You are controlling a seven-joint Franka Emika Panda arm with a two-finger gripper.
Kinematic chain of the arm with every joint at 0, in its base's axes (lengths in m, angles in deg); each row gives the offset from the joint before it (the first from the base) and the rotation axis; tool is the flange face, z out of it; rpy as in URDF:
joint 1: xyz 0 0 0.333 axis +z
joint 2: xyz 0 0 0 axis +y
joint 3: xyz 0 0 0.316 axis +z
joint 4: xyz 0.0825 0 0 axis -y
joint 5: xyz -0.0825 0 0.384 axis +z
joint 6: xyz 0 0 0 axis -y
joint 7: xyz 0.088 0 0 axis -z
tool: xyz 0 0 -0.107 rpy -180 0 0
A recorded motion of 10 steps. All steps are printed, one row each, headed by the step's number.
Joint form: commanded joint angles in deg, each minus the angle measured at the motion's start. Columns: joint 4, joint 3, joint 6, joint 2, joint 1, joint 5, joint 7.
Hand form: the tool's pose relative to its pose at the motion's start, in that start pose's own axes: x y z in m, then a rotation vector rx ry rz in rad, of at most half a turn. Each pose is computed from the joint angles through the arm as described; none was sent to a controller.
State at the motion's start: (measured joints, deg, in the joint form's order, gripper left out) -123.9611 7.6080 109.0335 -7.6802 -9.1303 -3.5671 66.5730
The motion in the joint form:
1: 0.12 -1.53 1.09 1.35 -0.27 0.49 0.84
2: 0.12 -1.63 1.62 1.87 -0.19 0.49 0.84
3: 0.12 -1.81 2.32 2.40 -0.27 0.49 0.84
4: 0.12 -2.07 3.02 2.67 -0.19 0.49 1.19
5: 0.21 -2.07 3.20 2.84 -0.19 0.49 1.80
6: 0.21 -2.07 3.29 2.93 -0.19 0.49 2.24
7: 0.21 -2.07 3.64 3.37 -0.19 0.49 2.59
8: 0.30 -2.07 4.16 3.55 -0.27 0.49 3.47
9: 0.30 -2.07 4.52 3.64 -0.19 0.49 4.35
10: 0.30 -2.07 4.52 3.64 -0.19 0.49 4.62
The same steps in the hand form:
1: 0.0159 0.0007 0.0096 0.0037 -0.0184 0.0462
2: 0.0169 -0.0015 0.0132 0.0045 -0.0195 0.0458
3: 0.0199 -0.0030 0.0168 0.0079 -0.0202 0.0496
4: 0.0221 -0.0042 0.0181 0.0151 -0.0184 0.0585
5: 0.0226 -0.0052 0.0185 0.0168 -0.0181 0.0691
6: 0.0227 -0.0055 0.0191 0.0168 -0.0183 0.0766
7: 0.0233 -0.0073 0.0224 0.0157 -0.0198 0.0822
8: 0.0247 -0.0085 0.0224 0.0226 -0.0175 0.0989
9: 0.0244 -0.0096 0.0226 0.0270 -0.0158 0.1128
10: 0.0244 -0.0096 0.0226 0.0269 -0.0159 0.1175

